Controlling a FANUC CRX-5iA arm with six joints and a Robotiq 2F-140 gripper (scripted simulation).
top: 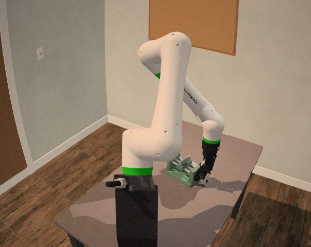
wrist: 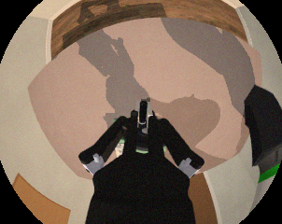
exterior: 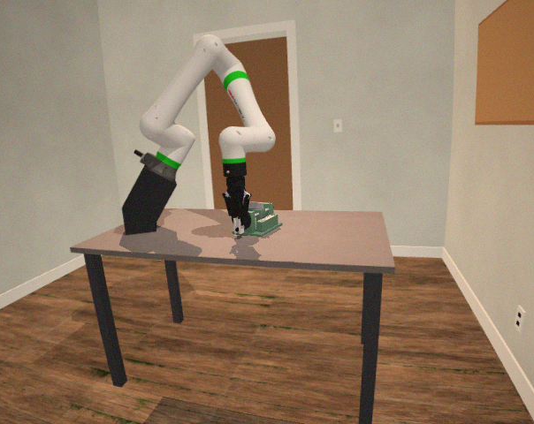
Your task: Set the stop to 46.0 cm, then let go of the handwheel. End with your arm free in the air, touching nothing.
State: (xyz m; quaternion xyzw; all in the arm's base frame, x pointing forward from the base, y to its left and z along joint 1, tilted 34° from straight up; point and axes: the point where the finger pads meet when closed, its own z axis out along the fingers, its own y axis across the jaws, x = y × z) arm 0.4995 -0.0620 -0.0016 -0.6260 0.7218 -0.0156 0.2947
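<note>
My hand is 20 mm to the right of the black handwheel and 10 mm above it. Also, from my hand: green stop fixture: 10 mm ahead, 150 mm to the left, 30 mm above.
</note>
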